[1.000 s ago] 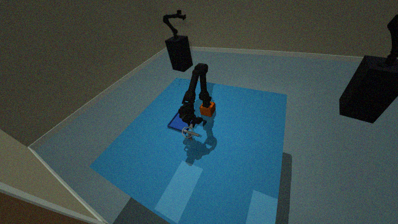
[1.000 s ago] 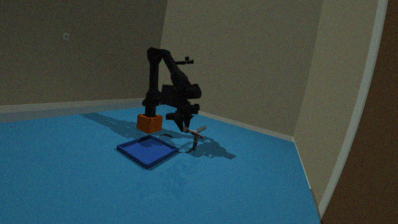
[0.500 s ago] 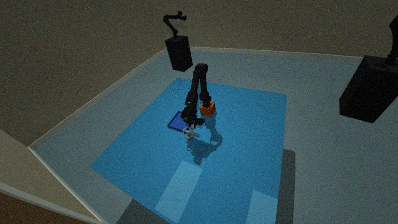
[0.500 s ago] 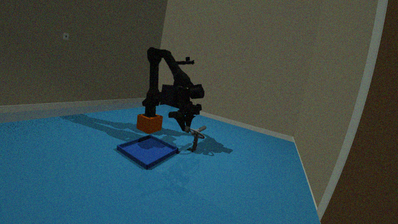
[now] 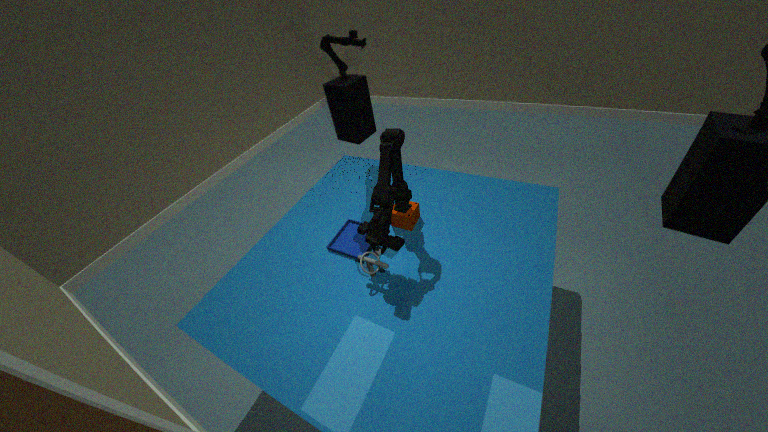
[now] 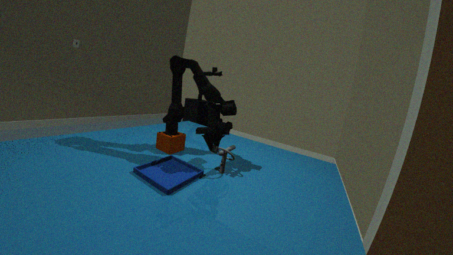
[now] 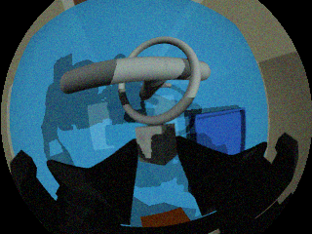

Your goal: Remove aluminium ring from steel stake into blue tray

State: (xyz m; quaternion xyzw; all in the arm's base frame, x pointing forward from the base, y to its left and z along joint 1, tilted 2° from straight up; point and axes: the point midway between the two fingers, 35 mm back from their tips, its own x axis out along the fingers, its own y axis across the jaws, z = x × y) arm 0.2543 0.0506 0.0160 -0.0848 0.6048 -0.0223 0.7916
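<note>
Now: the aluminium ring 50 mm ahead of my gripper tip, 10 mm to the left of it and 10 mm above it. The rest, counted from my gripper tip: blue tray (190 mm to the right, 70 mm below, 50 mm behind).
</note>
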